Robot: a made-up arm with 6 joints. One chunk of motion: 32 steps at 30 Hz.
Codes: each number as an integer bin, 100 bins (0 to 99) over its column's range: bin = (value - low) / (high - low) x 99, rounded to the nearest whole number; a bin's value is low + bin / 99 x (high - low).
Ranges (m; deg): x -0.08..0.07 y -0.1..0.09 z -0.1..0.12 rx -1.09..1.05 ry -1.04..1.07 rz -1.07..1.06
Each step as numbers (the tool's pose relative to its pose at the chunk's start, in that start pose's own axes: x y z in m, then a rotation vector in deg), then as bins.
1 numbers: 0.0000 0.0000 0.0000 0.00 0.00 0.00
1 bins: 53 52 45 50 49 50
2 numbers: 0.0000 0.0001 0.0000 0.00 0.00 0.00
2 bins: 53 52 45 50 49 50
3 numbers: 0.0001 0.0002 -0.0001 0.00 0.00 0.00
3 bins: 53 52 45 50 49 50
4 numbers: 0.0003 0.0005 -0.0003 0.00 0.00 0.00
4 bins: 53 52 45 50 49 50
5 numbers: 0.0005 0.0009 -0.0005 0.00 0.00 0.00
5 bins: 53 53 45 50 49 50
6 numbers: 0.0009 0.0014 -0.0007 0.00 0.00 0.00
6 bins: 53 53 45 50 49 50
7 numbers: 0.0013 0.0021 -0.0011 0.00 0.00 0.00
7 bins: 54 53 45 50 49 50
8 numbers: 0.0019 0.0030 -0.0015 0.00 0.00 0.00
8 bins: 54 54 44 50 49 50
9 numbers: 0.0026 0.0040 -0.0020 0.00 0.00 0.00
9 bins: 55 54 44 50 49 50
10 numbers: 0.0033 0.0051 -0.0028 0.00 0.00 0.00
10 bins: 55 55 44 50 49 50
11 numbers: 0.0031 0.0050 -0.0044 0.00 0.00 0.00
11 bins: 55 55 43 50 49 50
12 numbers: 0.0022 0.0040 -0.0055 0.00 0.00 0.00
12 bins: 54 54 43 50 49 50
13 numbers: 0.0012 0.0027 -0.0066 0.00 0.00 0.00
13 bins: 54 54 42 50 49 50
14 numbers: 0.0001 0.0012 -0.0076 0.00 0.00 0.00
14 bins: 53 53 42 50 49 50
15 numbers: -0.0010 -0.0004 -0.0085 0.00 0.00 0.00
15 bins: 52 52 41 50 49 50
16 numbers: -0.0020 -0.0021 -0.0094 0.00 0.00 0.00
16 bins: 51 51 41 50 49 50
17 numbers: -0.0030 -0.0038 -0.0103 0.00 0.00 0.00
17 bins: 51 50 40 50 49 50
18 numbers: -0.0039 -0.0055 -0.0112 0.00 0.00 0.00
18 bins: 50 49 40 50 49 50
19 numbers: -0.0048 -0.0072 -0.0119 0.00 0.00 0.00
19 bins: 50 48 40 50 49 50
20 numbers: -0.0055 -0.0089 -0.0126 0.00 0.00 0.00
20 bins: 49 47 39 50 49 50
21 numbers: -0.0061 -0.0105 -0.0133 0.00 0.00 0.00
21 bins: 49 47 39 50 49 50
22 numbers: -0.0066 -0.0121 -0.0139 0.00 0.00 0.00
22 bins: 48 46 39 50 49 50
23 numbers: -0.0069 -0.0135 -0.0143 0.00 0.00 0.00
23 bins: 48 45 39 50 49 50
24 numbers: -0.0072 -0.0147 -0.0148 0.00 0.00 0.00
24 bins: 48 44 38 50 49 50
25 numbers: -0.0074 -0.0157 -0.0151 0.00 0.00 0.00
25 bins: 48 44 38 50 49 50
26 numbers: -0.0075 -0.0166 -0.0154 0.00 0.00 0.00
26 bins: 48 43 38 50 49 50
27 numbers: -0.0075 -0.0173 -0.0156 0.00 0.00 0.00
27 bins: 48 43 38 50 49 50
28 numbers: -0.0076 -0.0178 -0.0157 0.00 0.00 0.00
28 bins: 48 43 38 50 49 50
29 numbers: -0.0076 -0.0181 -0.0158 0.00 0.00 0.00
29 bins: 48 43 38 50 49 50
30 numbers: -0.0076 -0.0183 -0.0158 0.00 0.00 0.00
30 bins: 48 43 38 50 49 50
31 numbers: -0.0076 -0.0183 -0.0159 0.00 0.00 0.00
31 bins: 48 43 38 50 49 50
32 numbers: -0.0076 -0.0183 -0.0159 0.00 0.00 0.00
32 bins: 48 43 38 50 49 50
